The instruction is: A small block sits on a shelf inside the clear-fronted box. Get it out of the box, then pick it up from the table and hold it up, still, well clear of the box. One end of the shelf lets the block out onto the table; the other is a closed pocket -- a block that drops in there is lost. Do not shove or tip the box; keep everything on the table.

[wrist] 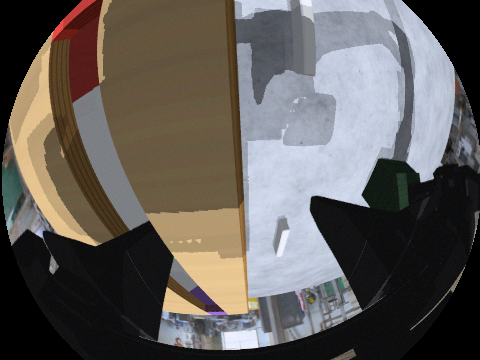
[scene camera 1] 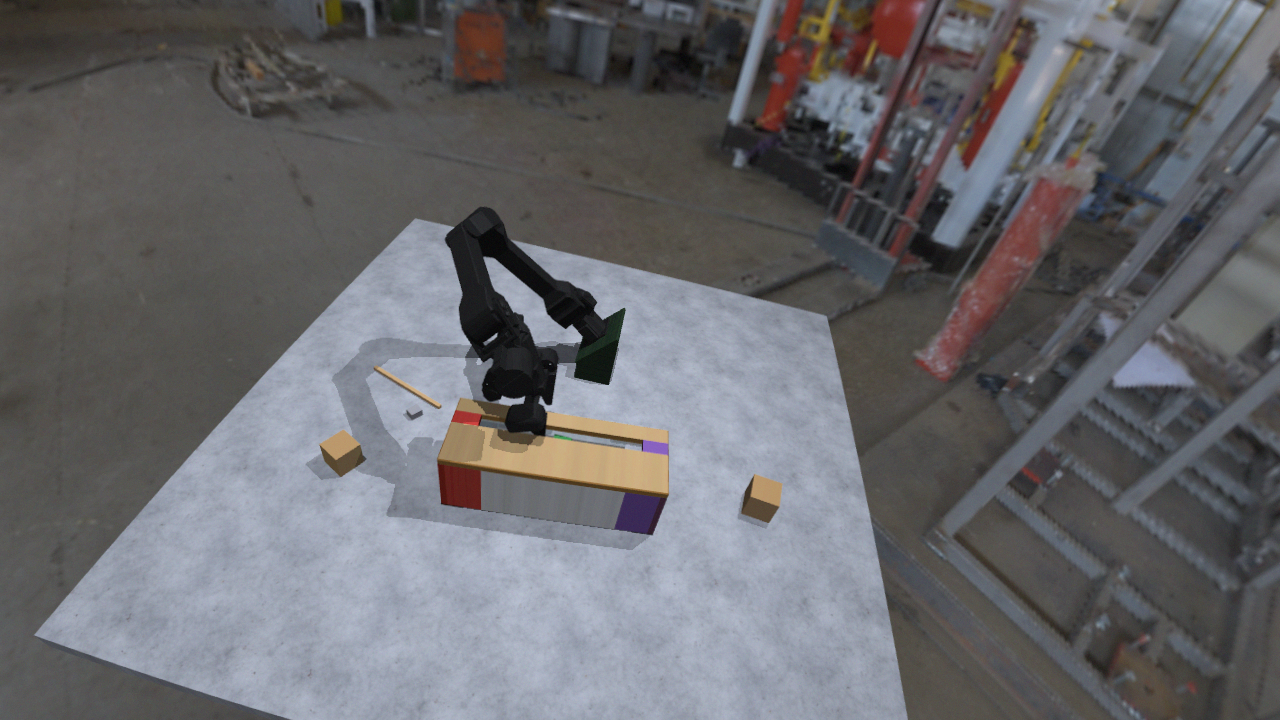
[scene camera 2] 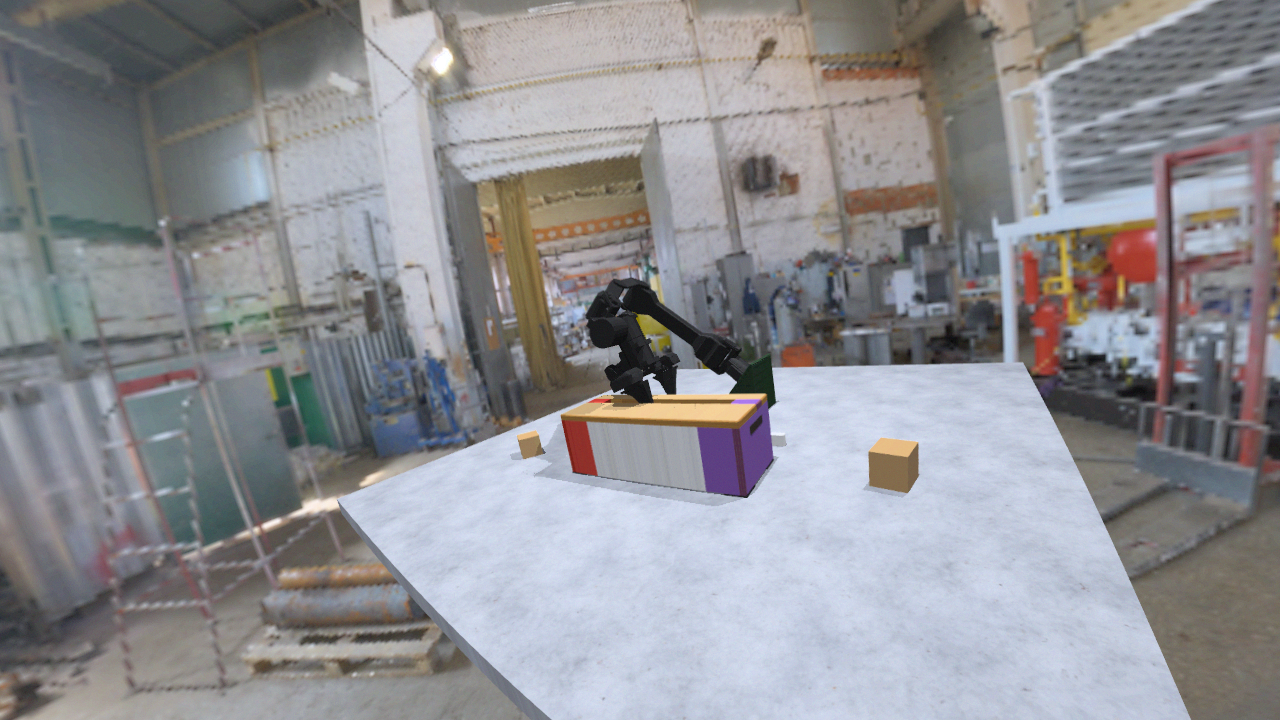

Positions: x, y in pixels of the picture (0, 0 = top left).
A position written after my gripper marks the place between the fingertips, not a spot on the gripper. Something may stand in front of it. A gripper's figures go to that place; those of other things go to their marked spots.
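My gripper (scene camera 1: 545, 420), 1040 mm from the lens. Tan cube (scene camera 1: 341, 452), 1090 mm from the lens.
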